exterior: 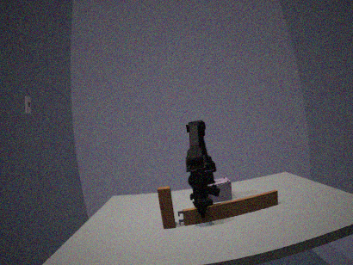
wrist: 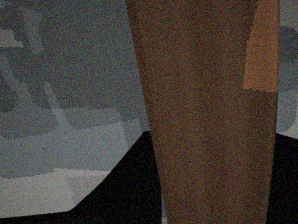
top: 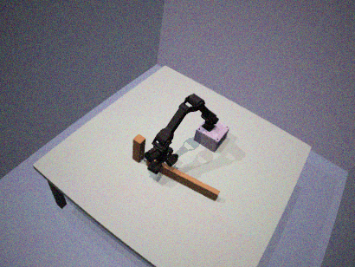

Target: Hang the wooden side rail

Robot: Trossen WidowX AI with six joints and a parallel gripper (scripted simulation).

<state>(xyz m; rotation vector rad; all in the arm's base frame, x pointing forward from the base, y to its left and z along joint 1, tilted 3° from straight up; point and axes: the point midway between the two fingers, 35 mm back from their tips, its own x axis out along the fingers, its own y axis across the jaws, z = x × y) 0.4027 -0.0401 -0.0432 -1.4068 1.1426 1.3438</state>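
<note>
My gripper tip is 14 cm to the left of the headboard post, 7 cm below it and 3 cm short of it.
</note>
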